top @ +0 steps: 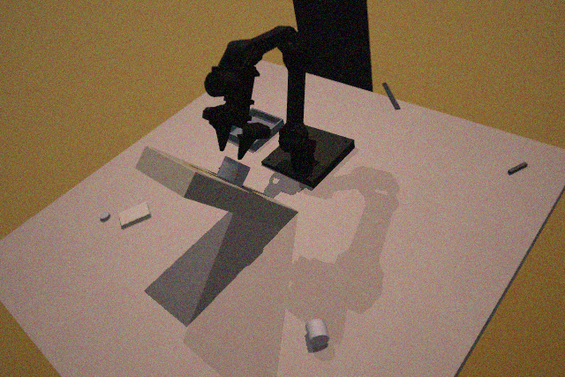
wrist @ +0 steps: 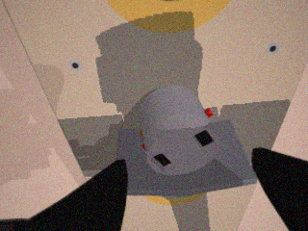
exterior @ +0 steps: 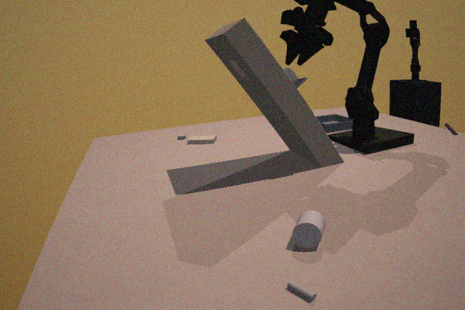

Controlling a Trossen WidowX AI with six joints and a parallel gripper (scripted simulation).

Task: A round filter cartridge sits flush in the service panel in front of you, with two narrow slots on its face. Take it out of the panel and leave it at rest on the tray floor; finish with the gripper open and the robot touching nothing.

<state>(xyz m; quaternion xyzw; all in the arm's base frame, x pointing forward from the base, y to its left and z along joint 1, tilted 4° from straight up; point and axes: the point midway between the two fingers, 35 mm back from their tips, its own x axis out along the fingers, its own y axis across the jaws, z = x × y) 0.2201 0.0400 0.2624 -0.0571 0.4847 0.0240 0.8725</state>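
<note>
Now: the white round filter cartridge 30 mm below my gripper tip and 20 mm ahead of it. From my gripper tip the other things lie so: pale block (310 mm to the right, 250 mm below, 210 mm ahead); small blue-grey plate (70 mm below, 10 mm ahead); blue-grey square tray (310 mm to the right, 280 mm behind, 240 mm below).
</note>
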